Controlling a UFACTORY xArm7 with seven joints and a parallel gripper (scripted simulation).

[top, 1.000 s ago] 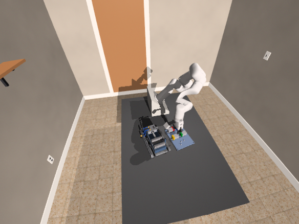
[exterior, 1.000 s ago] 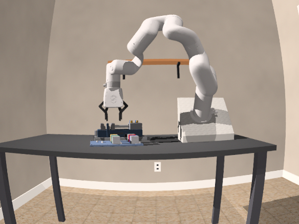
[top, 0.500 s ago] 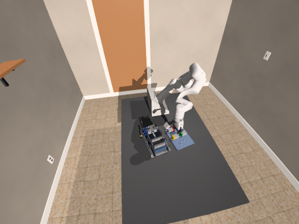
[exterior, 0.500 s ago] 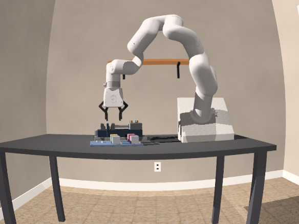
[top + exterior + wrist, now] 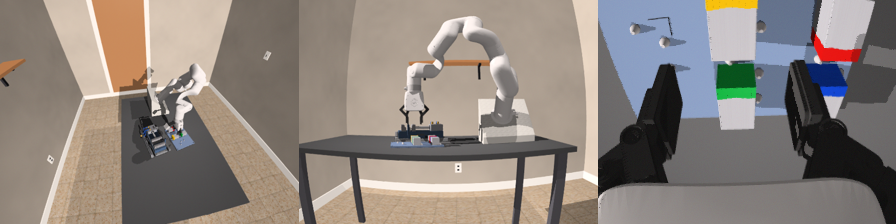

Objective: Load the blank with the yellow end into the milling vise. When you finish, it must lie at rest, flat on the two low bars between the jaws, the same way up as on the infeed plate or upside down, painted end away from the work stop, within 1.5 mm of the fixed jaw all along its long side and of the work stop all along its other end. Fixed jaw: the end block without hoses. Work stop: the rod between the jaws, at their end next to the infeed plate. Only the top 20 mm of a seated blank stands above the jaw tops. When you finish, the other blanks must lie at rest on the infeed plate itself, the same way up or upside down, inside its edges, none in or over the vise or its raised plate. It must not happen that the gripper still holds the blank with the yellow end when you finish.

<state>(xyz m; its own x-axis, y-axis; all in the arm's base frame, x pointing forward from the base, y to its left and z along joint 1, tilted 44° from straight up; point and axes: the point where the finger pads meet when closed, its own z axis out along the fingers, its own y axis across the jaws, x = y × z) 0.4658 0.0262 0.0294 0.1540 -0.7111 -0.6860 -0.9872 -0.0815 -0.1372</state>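
My gripper is now 1 cm past the blue infeed plate, 5 cm to the right of it and 12 cm above it. The rest, counted from my hand: green-end blank: 2 cm behind, 9 cm to the left, 9 cm below; then red-ended blank: 9 cm behind, 1 cm to the right, 9 cm below; then blue-end blank: 10 cm behind, 8 cm to the left, 9 cm below.
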